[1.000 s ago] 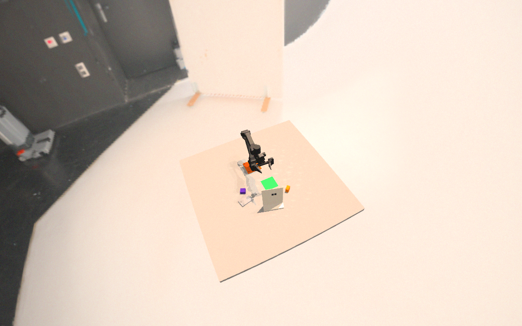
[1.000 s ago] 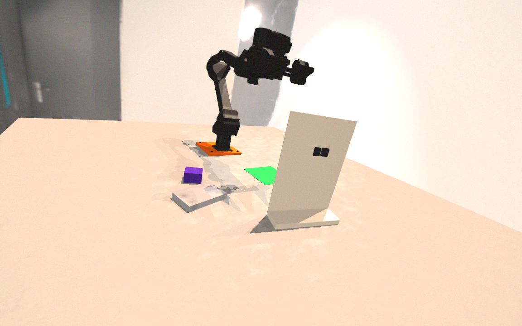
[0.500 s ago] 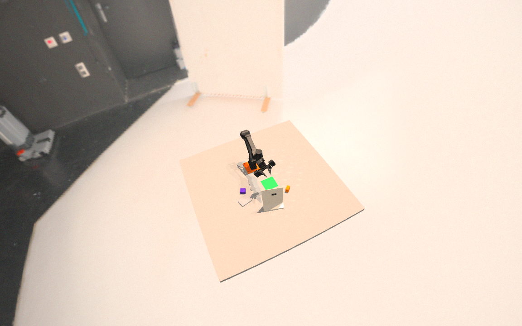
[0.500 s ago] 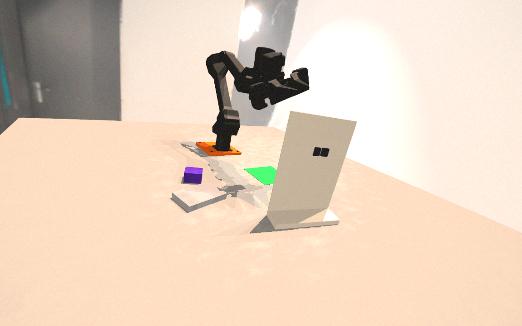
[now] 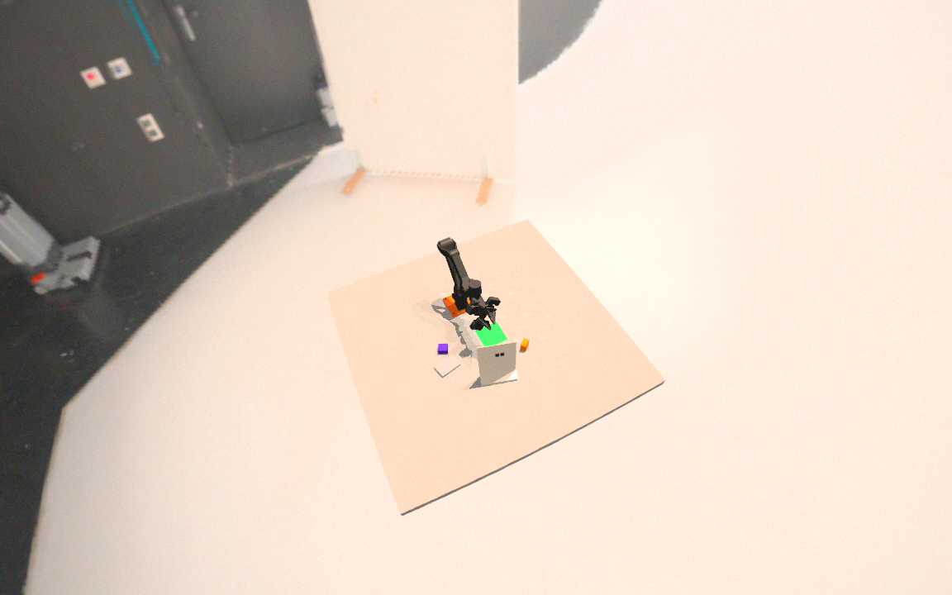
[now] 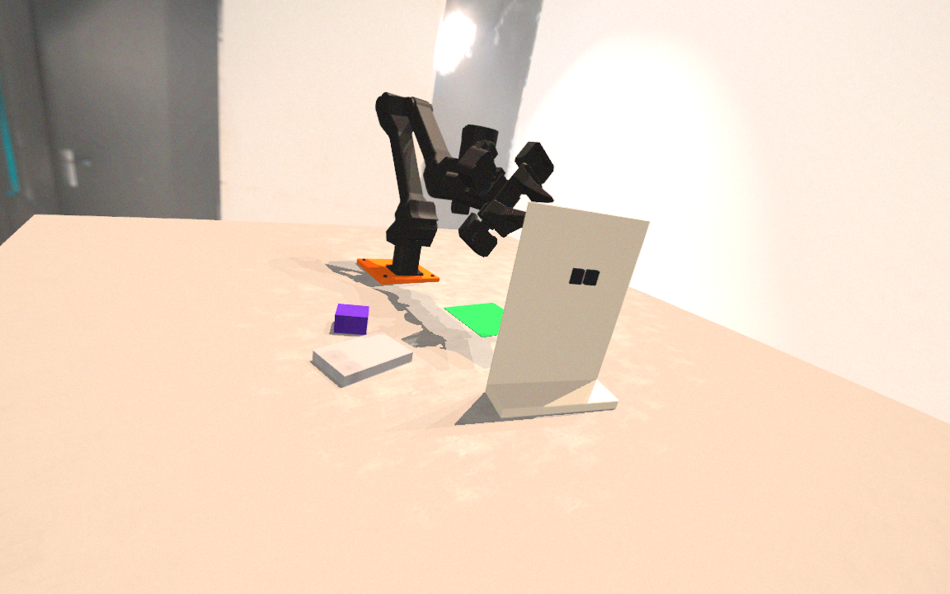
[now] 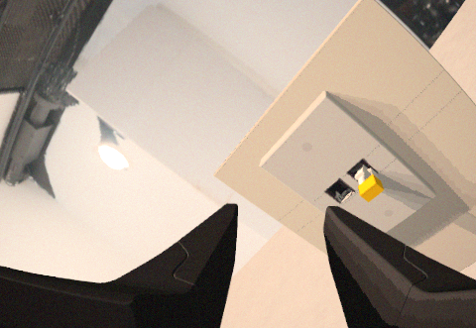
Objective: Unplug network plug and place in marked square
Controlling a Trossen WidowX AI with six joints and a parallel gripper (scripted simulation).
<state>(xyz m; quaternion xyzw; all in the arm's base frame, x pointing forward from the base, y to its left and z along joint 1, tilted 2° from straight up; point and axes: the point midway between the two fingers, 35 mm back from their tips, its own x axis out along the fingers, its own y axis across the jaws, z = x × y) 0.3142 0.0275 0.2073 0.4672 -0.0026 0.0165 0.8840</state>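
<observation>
My gripper tip is 90 mm short of the network plug, 60 mm above it and 20 mm to the left of it. Also, from my gripper tip: orange cube (200 mm below, 150 mm to the left, 20 mm ahead); then green marked square (220 mm below, 110 mm behind, 30 mm to the left); then upright panel (120 mm below, 110 mm ahead, 20 mm to the right).
</observation>
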